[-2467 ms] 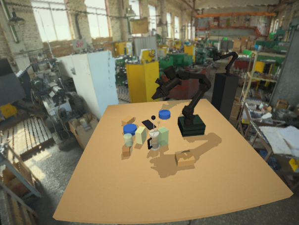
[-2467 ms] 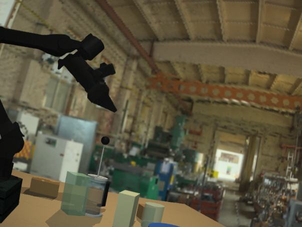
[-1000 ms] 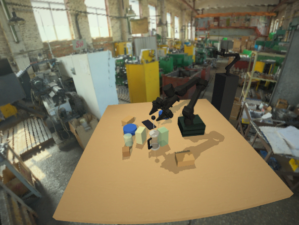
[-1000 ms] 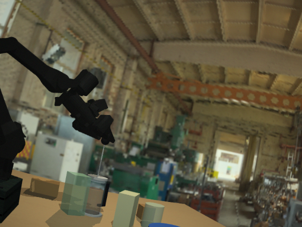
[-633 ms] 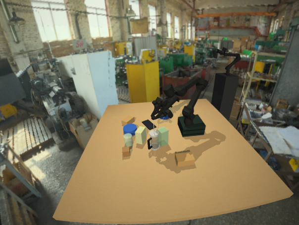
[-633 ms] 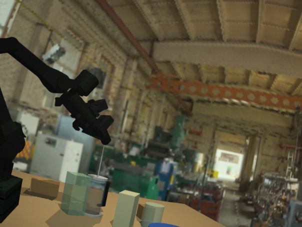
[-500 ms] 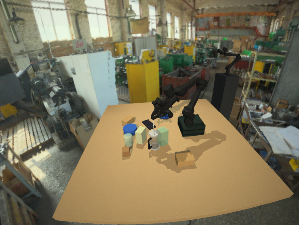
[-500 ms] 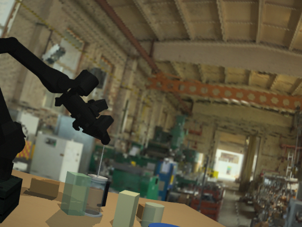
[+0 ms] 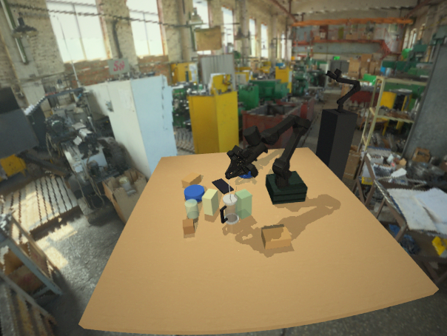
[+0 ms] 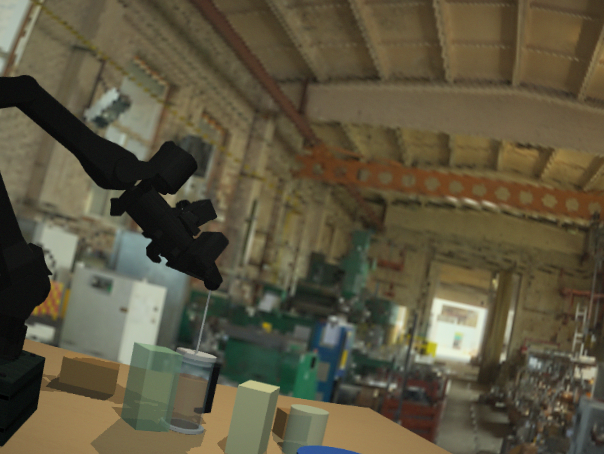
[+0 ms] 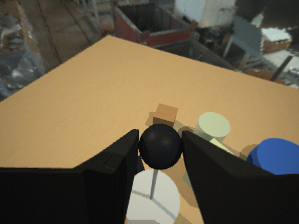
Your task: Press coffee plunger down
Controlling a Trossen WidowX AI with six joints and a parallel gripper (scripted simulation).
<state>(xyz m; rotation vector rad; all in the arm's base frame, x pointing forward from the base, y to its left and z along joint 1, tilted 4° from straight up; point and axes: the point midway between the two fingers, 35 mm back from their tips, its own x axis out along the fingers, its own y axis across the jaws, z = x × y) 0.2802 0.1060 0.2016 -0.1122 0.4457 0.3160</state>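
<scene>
Right now my gripper tip is 10 mm to the right of the coffee press and 130 mm above it. From my gripper tip the other things lie so: pale green block (80 mm behind, 30 mm to the right, 190 mm below); cream block (80 mm ahead, 90 mm to the right, 200 mm below); dark flat tile (10 mm behind, 300 mm to the right, 250 mm below).
</scene>
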